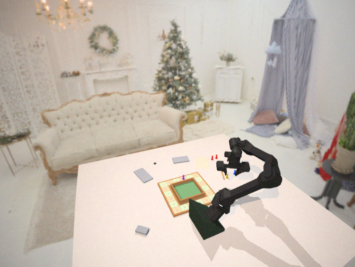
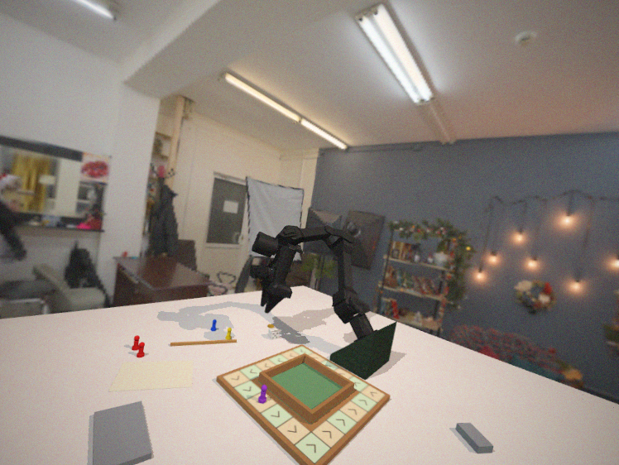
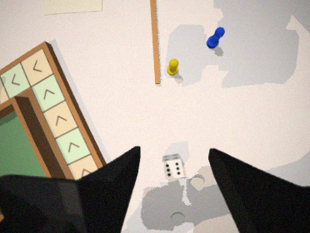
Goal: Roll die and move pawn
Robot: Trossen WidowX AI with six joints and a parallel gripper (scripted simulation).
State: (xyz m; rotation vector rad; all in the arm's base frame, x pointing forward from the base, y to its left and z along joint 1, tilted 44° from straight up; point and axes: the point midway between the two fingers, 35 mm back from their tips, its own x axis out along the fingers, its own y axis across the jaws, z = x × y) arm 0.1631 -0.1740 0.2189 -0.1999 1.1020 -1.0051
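The white die is 80 mm below my gripper tip, 40 mm behind it and 20 mm to the left of it. The rest, counted from my gripper tip: wooden stick: 150 mm ahead, 90 mm below, 70 mm to the right; blue pawn: 130 mm to the right, 80 mm below, 80 mm ahead; yellow pawn: 80 mm below, 80 mm ahead, 60 mm to the right.
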